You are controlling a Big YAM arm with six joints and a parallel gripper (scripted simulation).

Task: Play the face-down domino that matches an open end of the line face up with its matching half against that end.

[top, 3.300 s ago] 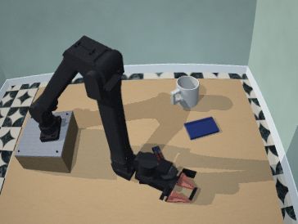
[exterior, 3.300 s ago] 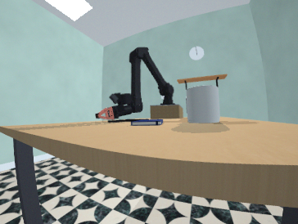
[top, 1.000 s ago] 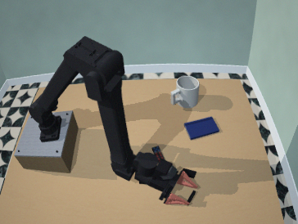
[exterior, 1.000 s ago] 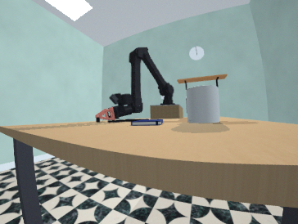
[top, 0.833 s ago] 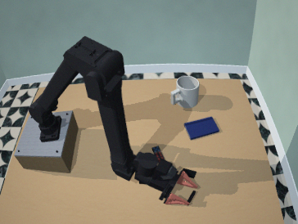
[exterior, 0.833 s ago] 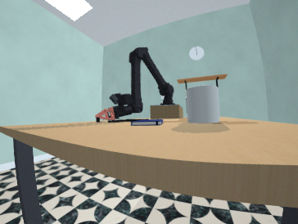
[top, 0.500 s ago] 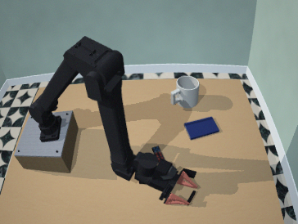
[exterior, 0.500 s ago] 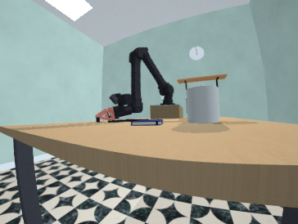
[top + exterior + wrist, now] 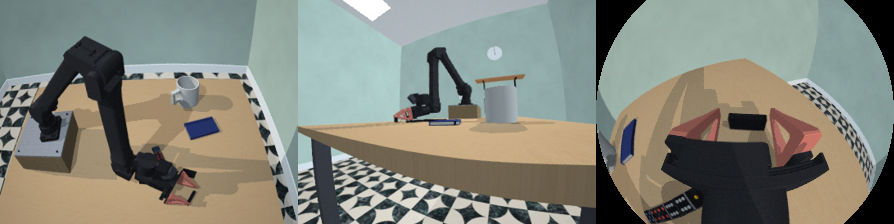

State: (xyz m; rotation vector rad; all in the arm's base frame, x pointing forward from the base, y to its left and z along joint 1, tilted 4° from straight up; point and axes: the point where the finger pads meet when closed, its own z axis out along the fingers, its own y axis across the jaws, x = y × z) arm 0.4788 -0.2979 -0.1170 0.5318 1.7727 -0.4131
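My hand is 2 cm above the domino. Also, from my hand: white mug (9 cm ahead, 48 cm to the left, 2 cm above).
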